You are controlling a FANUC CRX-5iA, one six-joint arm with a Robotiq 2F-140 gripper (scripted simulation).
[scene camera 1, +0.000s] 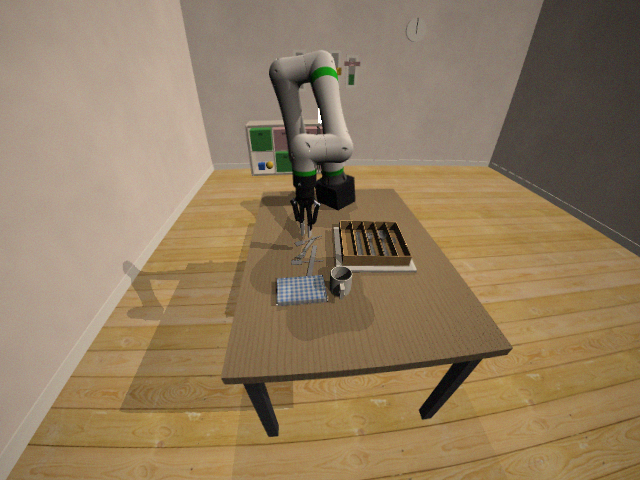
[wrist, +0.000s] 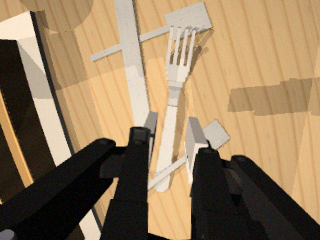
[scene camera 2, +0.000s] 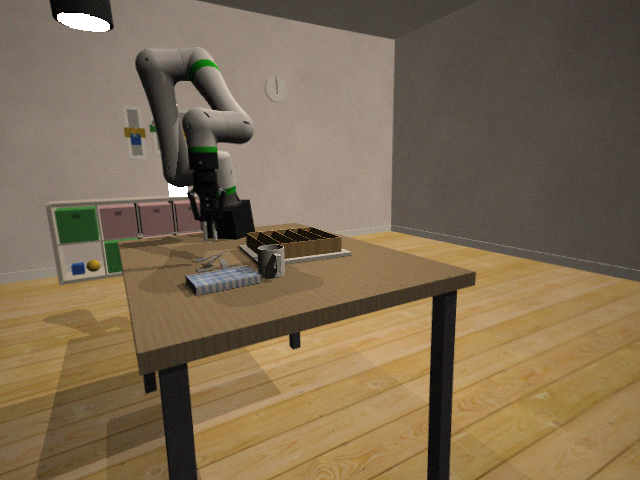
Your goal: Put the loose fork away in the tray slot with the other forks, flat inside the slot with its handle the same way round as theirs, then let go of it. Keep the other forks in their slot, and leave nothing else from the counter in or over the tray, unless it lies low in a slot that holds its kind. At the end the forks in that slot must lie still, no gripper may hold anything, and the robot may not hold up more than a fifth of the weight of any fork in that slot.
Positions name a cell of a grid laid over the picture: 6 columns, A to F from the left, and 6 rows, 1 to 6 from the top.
Scene:
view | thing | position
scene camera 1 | gripper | C3
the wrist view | gripper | D4
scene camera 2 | grey mug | C4
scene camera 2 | cutlery tray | C4

